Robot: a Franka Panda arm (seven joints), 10 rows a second.
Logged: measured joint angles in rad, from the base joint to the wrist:
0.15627, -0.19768, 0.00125, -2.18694, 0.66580, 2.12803, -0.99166
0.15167, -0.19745, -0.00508, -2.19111, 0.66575, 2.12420, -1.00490
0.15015, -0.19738, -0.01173, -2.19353, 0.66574, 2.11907, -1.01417
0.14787, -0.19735, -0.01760, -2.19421, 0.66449, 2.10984, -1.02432
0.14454, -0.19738, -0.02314, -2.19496, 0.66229, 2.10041, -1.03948
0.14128, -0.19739, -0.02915, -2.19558, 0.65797, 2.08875, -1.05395
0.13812, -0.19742, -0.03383, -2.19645, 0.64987, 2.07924, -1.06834
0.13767, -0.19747, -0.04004, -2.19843, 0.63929, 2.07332, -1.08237
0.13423, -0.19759, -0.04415, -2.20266, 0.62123, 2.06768, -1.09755
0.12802, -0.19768, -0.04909, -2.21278, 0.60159, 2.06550, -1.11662
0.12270, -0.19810, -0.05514, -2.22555, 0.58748, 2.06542, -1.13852
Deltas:
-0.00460, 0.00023, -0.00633, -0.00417, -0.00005, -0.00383, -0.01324
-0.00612, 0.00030, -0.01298, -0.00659, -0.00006, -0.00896, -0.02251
-0.00840, 0.00033, -0.01885, -0.00727, -0.00131, -0.01819, -0.03266
-0.01173, 0.00030, -0.02439, -0.00802, -0.00351, -0.02762, -0.04782
-0.01499, 0.00029, -0.03040, -0.00864, -0.00783, -0.03928, -0.06229
-0.01815, 0.00026, -0.03508, -0.00951, -0.01593, -0.04879, -0.07668
-0.01860, 0.00021, -0.04129, -0.01149, -0.02651, -0.05471, -0.09071
-0.02204, 0.00009, -0.04540, -0.01572, -0.04457, -0.06035, -0.10589
-0.02825, 0.00000, -0.05034, -0.02584, -0.06421, -0.06253, -0.12496
-0.03357, -0.00042, -0.05639, -0.03861, -0.07832, -0.06261, -0.14686

